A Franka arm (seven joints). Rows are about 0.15 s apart.
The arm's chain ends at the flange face. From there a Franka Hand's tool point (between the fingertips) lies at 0.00 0.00 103.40 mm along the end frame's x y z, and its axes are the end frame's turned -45 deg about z.
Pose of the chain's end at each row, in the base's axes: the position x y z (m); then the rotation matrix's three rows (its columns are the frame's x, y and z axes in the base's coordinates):
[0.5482 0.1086 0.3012], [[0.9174 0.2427 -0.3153], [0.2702 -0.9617 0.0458], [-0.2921 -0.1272 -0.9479]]
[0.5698 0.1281 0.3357], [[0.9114 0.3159 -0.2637], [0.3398 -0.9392 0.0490], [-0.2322 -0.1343 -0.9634]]
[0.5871 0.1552 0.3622], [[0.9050 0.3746 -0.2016], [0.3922 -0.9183 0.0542], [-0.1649 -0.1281 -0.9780]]
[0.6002 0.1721 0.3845], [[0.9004 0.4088 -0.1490], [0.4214 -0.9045 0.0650], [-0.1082 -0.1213 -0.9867]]
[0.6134 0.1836 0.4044], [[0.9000 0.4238 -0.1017], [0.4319 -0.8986 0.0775], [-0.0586 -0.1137 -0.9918]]
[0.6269 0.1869 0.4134], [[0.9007 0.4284 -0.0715], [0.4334 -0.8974 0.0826], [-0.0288 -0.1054 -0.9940]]
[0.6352 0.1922 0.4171], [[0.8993 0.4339 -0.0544], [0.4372 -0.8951 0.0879], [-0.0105 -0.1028 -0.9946]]
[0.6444 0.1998 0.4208], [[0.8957 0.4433 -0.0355], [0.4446 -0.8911 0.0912], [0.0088 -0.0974 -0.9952]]
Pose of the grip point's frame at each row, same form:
[0.5156 0.1133 0.2032], [[0.4771 0.8203 -0.3153], [0.8711 -0.4890 0.0458], [-0.1166 -0.2965 -0.9479]]
[0.5425 0.1332 0.2361], [[0.4211 0.8678 -0.2637], [0.9044 -0.4238 0.0490], [-0.0692 -0.2592 -0.9634]]
[0.5663 0.1608 0.2611], [[0.3750 0.9048 -0.2016], [0.9267 -0.3720 0.0542], [-0.0260 -0.2072 -0.9780]]
[0.5848 0.1788 0.2825], [[0.3476 0.9257 -0.1490], [0.9376 -0.3416 0.0650], [0.0093 -0.1623 -0.9867]]
[0.6029 0.1916 0.3018], [[0.3367 0.9361 -0.1017], [0.9408 -0.3300 0.0775], [0.0390 -0.1218 -0.9918]]
[0.6195 0.1954 0.3106], [[0.3340 0.9398 -0.0715], [0.9410 -0.3281 0.0826], [0.0542 -0.0949 -0.9940]]
[0.6296 0.2013 0.3143], [[0.3291 0.9427 -0.0544], [0.9421 -0.3238 0.0879], [0.0653 -0.0801 -0.9946]]
[0.6407 0.2092 0.3179], [[0.3199 0.9468 -0.0355], [0.9445 -0.3157 0.0912], [0.0751 -0.0626 -0.9952]]

